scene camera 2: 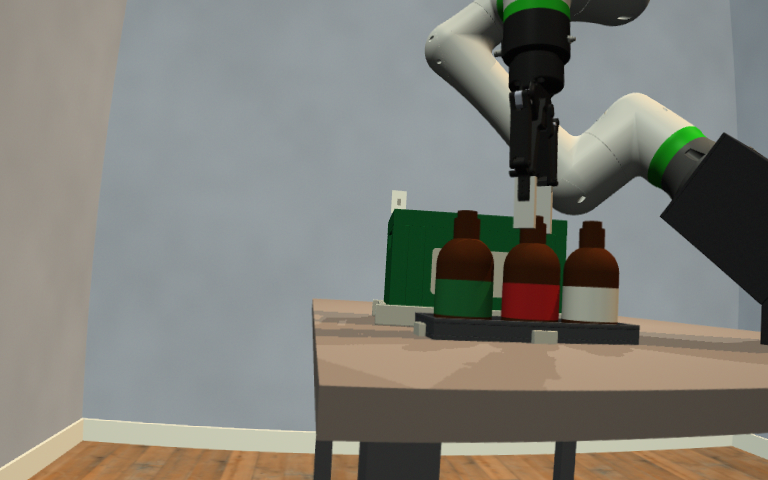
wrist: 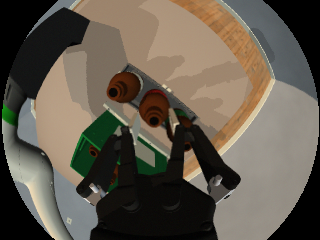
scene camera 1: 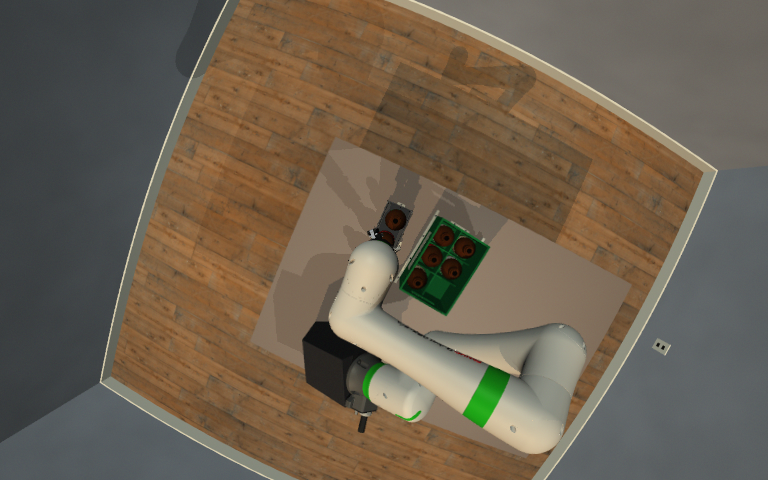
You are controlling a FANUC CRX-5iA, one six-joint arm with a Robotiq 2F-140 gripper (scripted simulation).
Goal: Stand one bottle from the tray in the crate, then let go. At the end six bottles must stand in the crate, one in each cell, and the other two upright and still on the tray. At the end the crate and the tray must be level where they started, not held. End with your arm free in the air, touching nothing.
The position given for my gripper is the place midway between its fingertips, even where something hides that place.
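Note:
Here is my gripper [scene camera 2: 533,231], and the wrist view gives me the same gripper [wrist: 154,117]. I can also see a crate [scene camera 2: 416,237] in the scene, and through the wrist view I find that crate [wrist: 97,133] again.

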